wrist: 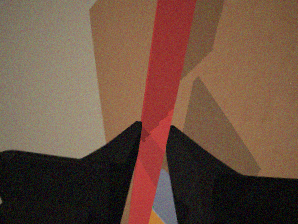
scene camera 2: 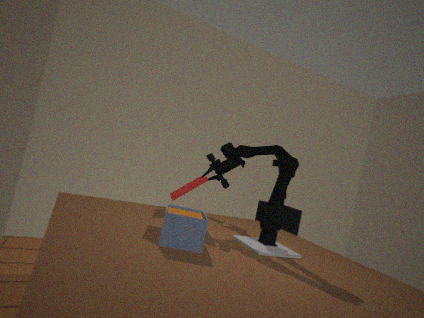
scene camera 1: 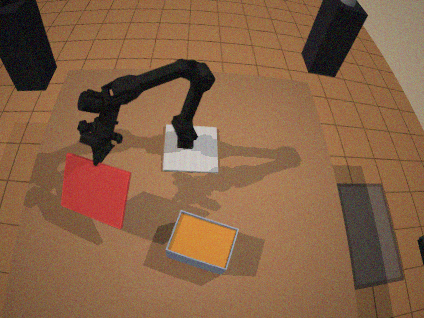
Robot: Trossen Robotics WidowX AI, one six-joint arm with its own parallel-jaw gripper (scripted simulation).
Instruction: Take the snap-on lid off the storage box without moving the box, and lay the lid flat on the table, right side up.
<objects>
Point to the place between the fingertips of the gripper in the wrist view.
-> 154, 129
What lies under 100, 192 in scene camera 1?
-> A lid.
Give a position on a storage box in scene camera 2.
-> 184, 228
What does the gripper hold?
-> A lid.
</objects>
